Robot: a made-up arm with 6 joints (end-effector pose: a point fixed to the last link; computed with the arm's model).
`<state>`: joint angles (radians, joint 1 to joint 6).
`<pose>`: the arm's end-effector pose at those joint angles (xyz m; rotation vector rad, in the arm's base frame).
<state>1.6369 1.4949 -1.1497 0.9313 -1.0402 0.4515</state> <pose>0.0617 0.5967 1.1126 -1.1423 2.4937 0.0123</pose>
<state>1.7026 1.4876 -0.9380 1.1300 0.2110 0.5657</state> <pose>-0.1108 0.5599 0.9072 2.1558 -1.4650 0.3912</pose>
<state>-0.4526 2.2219 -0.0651 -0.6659 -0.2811 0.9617</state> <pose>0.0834 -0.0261 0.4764 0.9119 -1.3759 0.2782</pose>
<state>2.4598 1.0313 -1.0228 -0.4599 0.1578 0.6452</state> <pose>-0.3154 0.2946 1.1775 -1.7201 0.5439 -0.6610</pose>
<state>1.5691 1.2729 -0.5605 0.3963 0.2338 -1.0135</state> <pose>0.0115 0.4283 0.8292 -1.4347 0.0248 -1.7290</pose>
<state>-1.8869 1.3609 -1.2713 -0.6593 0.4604 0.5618</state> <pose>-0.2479 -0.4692 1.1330 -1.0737 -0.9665 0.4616</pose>
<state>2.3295 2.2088 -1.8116 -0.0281 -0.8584 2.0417</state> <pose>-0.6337 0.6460 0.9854 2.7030 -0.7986 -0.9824</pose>
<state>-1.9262 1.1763 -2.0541 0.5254 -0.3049 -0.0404</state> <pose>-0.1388 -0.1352 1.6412 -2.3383 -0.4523 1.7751</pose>
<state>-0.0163 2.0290 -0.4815 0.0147 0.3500 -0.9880</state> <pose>0.3118 -0.0294 0.5040 2.0540 -0.4243 1.5632</pose>
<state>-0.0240 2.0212 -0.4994 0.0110 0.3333 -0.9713</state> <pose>0.3249 -0.0325 0.5077 2.0098 -0.4549 1.5964</pose>
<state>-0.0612 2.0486 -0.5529 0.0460 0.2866 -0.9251</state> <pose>0.3517 -0.0468 0.5014 1.8890 -0.5833 1.5997</pose>
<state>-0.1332 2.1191 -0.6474 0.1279 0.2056 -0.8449</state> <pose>0.3909 -0.0792 0.4821 1.6710 -0.8084 1.5487</pose>
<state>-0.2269 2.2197 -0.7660 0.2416 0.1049 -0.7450</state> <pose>0.4293 -0.1301 0.4514 1.3824 -1.0593 1.4368</pose>
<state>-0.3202 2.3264 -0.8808 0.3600 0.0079 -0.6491</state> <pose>0.4529 -0.1880 0.4152 1.0887 -1.2612 1.2905</pose>
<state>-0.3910 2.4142 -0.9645 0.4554 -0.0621 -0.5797</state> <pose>0.4581 -0.2337 0.3818 0.8671 -1.3804 1.1564</pose>
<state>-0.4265 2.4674 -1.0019 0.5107 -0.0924 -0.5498</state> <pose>0.4521 -0.2542 0.3585 0.7662 -1.4239 1.0709</pose>
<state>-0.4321 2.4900 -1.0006 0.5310 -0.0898 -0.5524</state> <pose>0.4419 -0.2529 0.3458 0.7685 -1.4201 1.0325</pose>
